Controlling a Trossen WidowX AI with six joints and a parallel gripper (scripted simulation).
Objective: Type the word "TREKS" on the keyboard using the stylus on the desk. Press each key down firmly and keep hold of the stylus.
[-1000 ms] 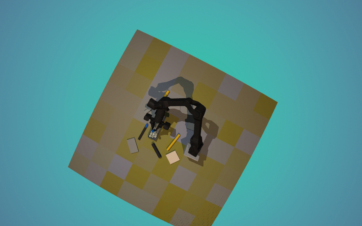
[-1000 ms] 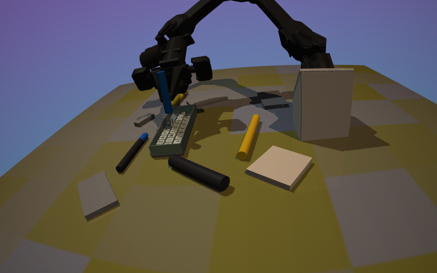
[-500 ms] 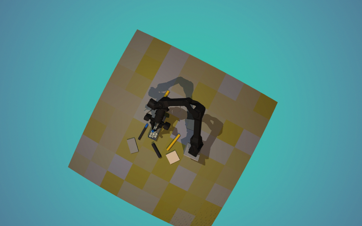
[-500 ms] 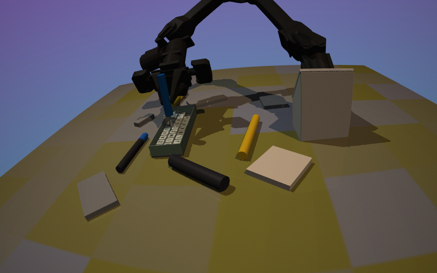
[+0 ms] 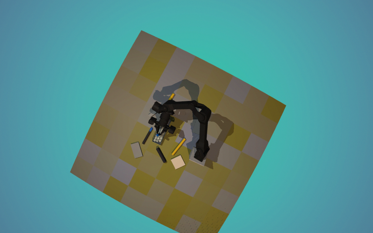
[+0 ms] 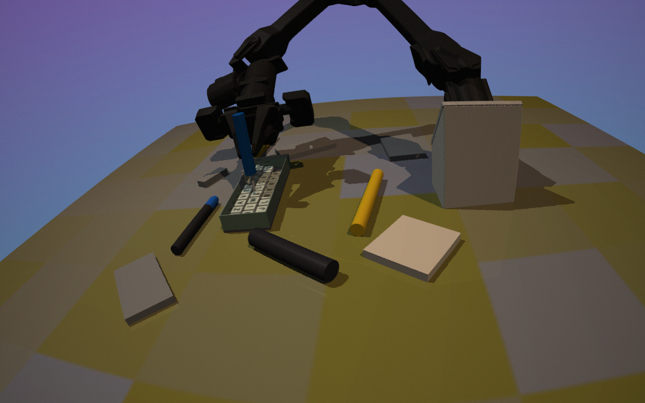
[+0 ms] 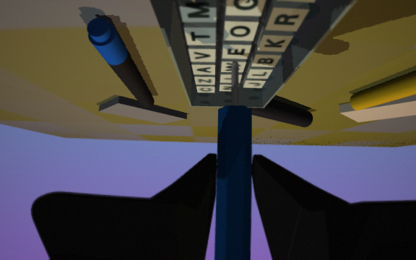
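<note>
My gripper tip is 130 mm short of the small grey block, 100 mm to the left of it and 70 mm above it. Also, from my gripper tip: grey stylus tip: 50 mm below; black cylinder: 90 mm behind, 140 mm to the left, 70 mm below; blue stylus: 10 mm below.
</note>
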